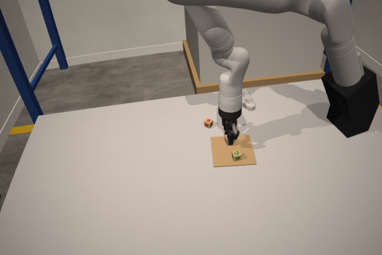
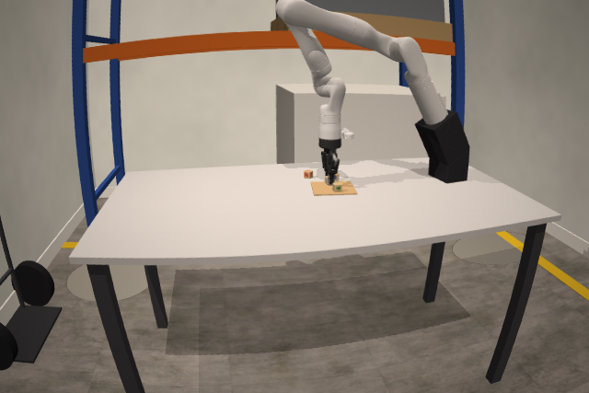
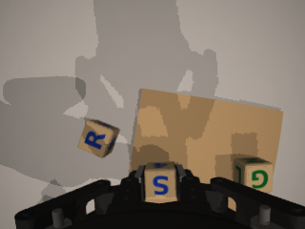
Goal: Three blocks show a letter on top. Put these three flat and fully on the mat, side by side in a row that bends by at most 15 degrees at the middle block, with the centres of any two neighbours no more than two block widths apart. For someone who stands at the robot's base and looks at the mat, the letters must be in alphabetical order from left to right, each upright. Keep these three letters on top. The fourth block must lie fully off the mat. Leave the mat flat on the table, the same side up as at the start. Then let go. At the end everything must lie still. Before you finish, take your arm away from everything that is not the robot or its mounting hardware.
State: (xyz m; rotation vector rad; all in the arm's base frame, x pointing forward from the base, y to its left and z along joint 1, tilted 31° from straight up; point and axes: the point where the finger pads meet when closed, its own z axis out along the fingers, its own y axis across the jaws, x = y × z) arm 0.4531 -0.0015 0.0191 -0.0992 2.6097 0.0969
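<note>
Right now my hand is 1 cm above the block. The rest, counted from my hand: tan mat (4 cm to the left, 2 cm below).
</note>
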